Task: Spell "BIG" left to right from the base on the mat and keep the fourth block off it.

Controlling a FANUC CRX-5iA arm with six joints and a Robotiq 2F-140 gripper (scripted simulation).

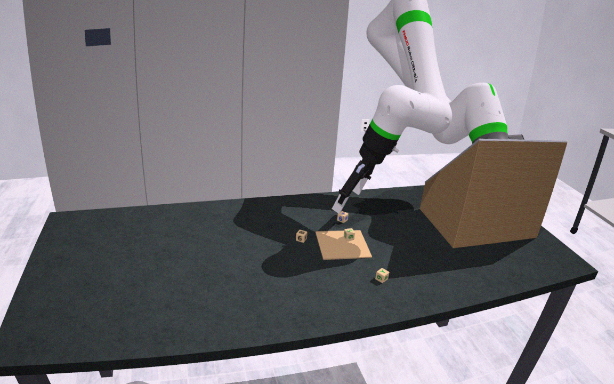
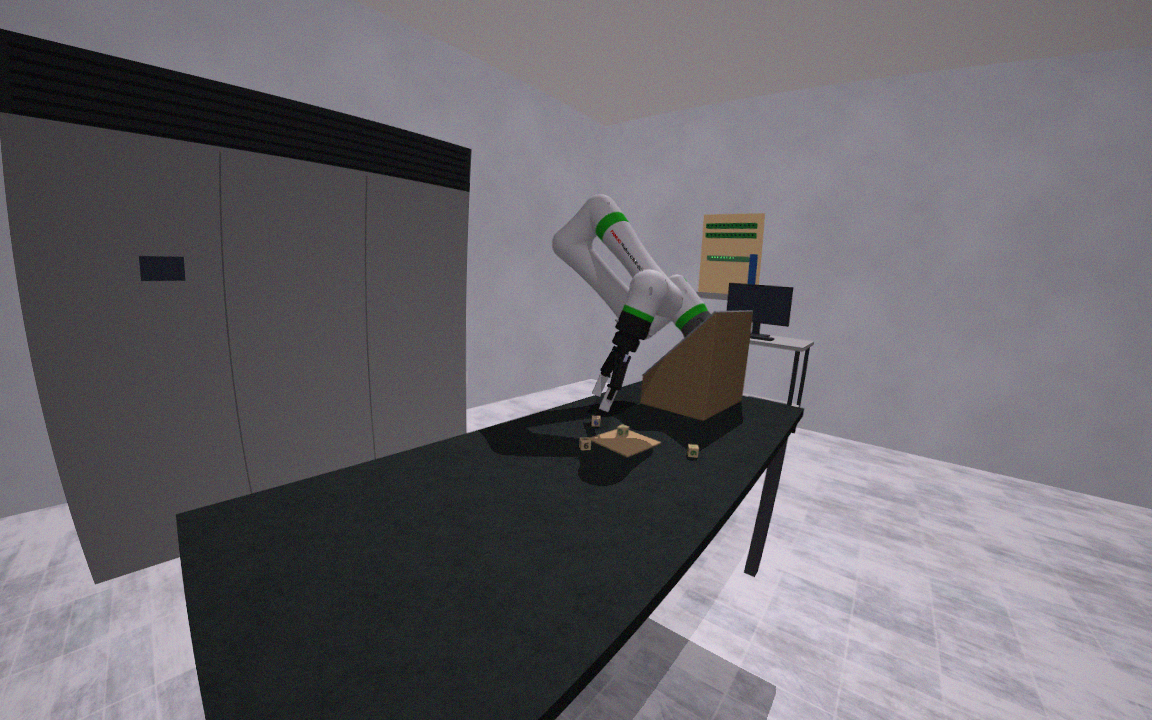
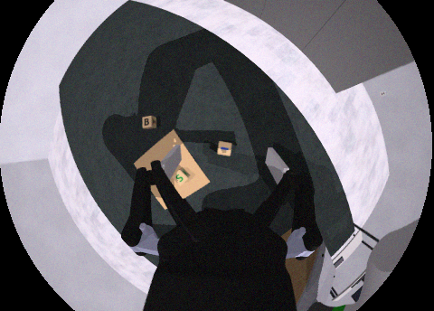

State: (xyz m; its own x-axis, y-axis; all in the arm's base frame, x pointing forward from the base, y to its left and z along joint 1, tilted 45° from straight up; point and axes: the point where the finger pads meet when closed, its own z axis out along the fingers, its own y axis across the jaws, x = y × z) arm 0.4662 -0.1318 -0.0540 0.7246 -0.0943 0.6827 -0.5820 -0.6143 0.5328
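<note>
The tan mat lies 30 mm ahead of my hand, 130 mm to the left of it and 80 mm below it.
</note>
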